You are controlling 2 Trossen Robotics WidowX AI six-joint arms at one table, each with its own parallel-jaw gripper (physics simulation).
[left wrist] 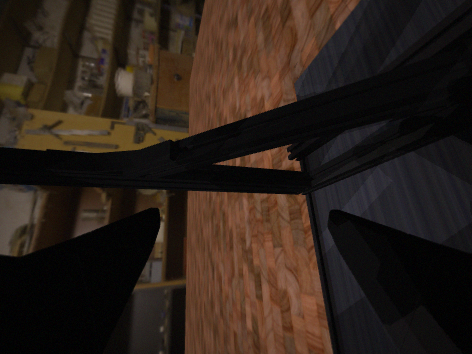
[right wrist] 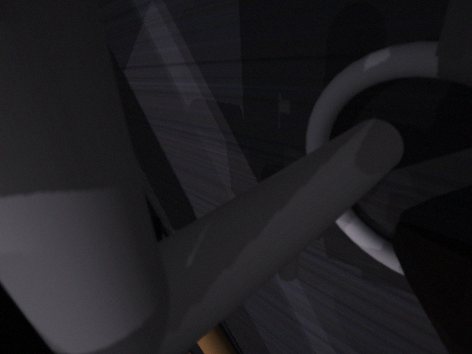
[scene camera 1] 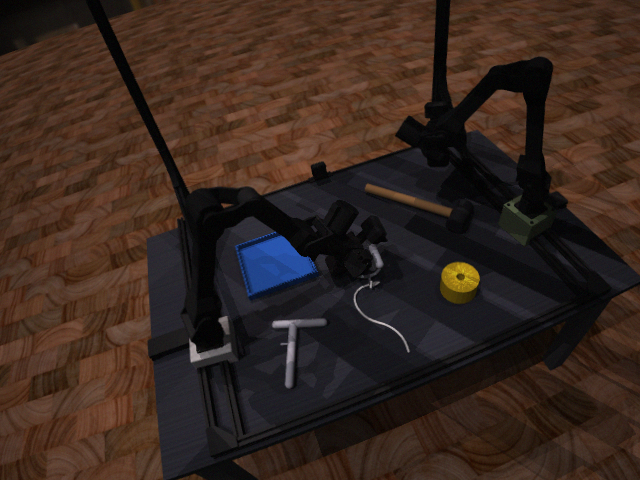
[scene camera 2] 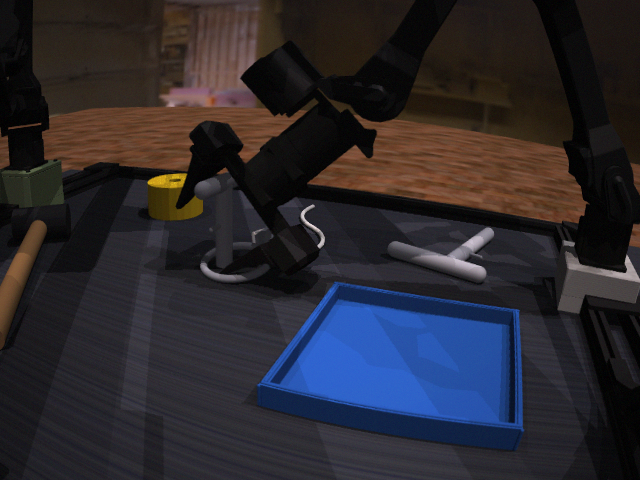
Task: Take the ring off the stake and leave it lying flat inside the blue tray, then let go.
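Pixels of known places: left gripper, fingertip midpoint: (left wrist: 245, 217); right gripper, fingertip midpoint: (scene camera 2: 199, 240); left arm's base, link origin: (scene camera 1: 530, 207) (scene camera 2: 26, 166); right arm's base, link origin: (scene camera 1: 209, 338) (scene camera 2: 600, 259).
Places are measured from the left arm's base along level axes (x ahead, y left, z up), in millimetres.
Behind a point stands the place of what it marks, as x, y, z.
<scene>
A grey T-shaped stake (scene camera 2: 223, 229) {432, -134, -33} (right wrist: 270, 205) {435, -116, -17} stands upright, crossbar on top. The pale ring (scene camera 2: 230, 279) {452, -174, -73} (right wrist: 377, 60) {441, -93, -61} lies low around the stake's foot; the right gripper covers part of it. My right gripper (scene camera 2: 202, 238) {406, -146, -44} is open and empty, tilted. Its lower finger reaches over the ring's right side near the foot, and its upper fingertip is beside the crossbar in scene camera 2. The blue tray (scene camera 1: 249, 297) {752, -211, -64} (scene camera 2: 387, 421) {626, -386, -68} is empty, to the right of the stake and nearer the camera in scene camera 2. My left gripper (left wrist: 245, 217) {26, -351, 80} is open and empty, far from the ring.
A second grey T-shaped piece (scene camera 1: 291, 356) {728, 1, -60} (scene camera 2: 436, 262) {673, -83, -67} lies flat. A white cord (scene camera 1: 382, 323) {503, 34, -74} (scene camera 2: 321, 238) {527, -18, -75} curves near the ring. A yellow cylinder (scene camera 1: 459, 284) {305, 69, -30} (scene camera 2: 168, 201) {296, 8, -50} stands behind the stake in scene camera 2. A wooden-handled mallet (scene camera 1: 408, 198) {212, -260, -48} (scene camera 2: 23, 279) {234, -286, -58} lies nearby.
</scene>
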